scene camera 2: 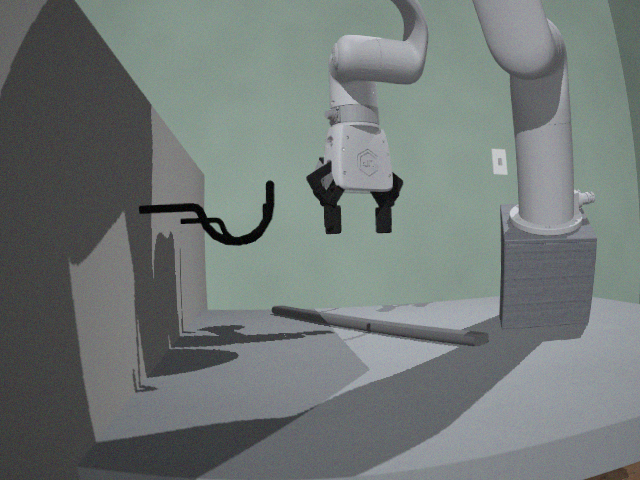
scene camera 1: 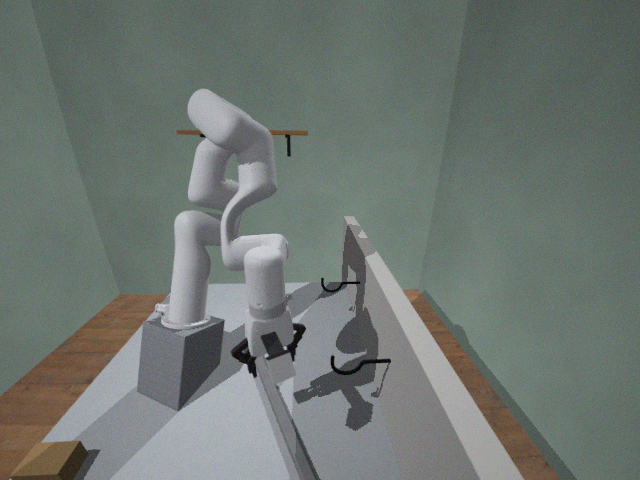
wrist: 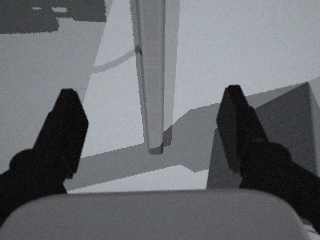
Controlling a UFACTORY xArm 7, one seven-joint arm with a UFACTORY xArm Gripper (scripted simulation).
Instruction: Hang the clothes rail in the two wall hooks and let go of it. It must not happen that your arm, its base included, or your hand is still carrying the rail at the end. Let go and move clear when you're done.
Labels:
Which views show my gripper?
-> Scene camera 2, scene camera 1 and the wrist view: all of them.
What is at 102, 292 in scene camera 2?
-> A grey wall panel.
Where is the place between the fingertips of my gripper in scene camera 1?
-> At 272, 365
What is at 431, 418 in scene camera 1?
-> A grey wall panel.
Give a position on a clothes rail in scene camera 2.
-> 472, 338

